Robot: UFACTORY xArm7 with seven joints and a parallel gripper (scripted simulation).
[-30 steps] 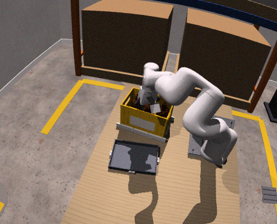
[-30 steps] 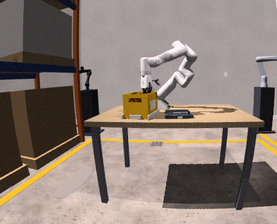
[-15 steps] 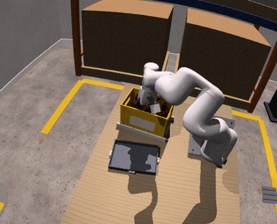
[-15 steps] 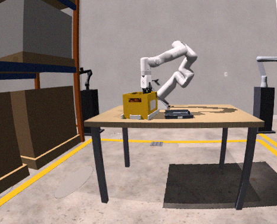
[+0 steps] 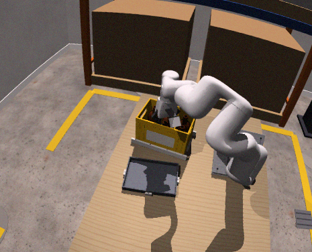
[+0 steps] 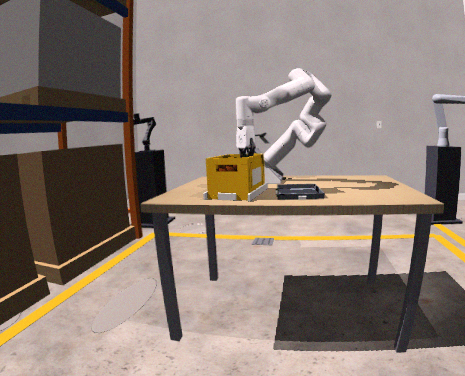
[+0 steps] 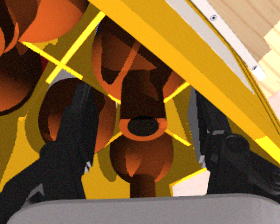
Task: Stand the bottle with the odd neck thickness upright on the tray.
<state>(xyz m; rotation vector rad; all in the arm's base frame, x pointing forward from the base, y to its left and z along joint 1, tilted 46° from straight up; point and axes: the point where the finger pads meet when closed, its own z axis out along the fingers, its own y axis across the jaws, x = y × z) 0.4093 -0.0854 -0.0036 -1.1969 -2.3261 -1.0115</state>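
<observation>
The yellow crate is 50 mm to the right of my hand and 70 mm below it. Also, from my hand: dark grey tray: 10 mm ahead, 230 mm to the left, 150 mm below.
</observation>
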